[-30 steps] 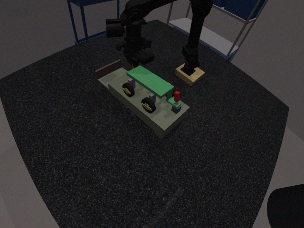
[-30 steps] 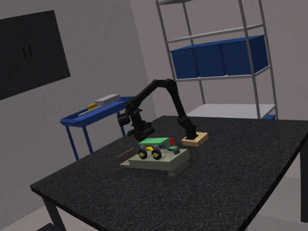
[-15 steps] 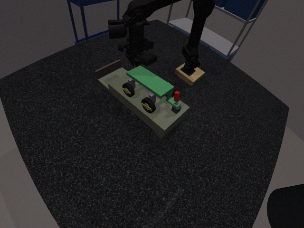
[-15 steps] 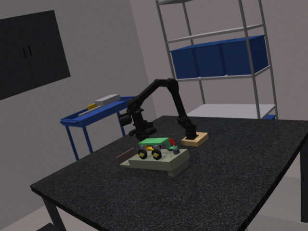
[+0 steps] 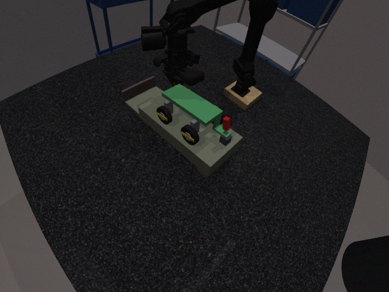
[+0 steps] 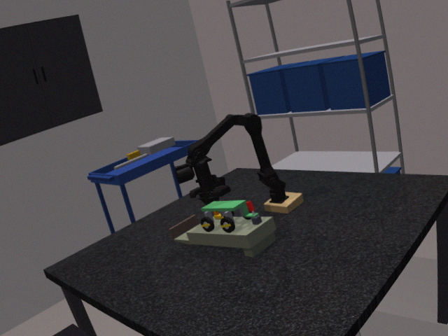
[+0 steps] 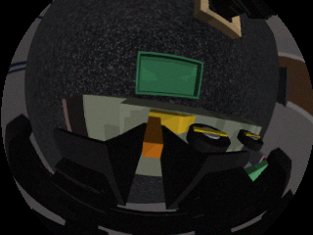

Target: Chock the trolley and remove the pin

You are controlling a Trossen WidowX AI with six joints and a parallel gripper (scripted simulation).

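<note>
My gripper tip is now 2 cm to the right of the yellow chock and 1 cm above it. Round my gripper tip: low brown board 15 cm to the right, 6 cm below, 6 cm ahead; then green tray 10 cm below, 6 cm behind, 3 cm to the left; then trolley 12 cm to the left, 6 cm ahead, 3 cm above.
</note>
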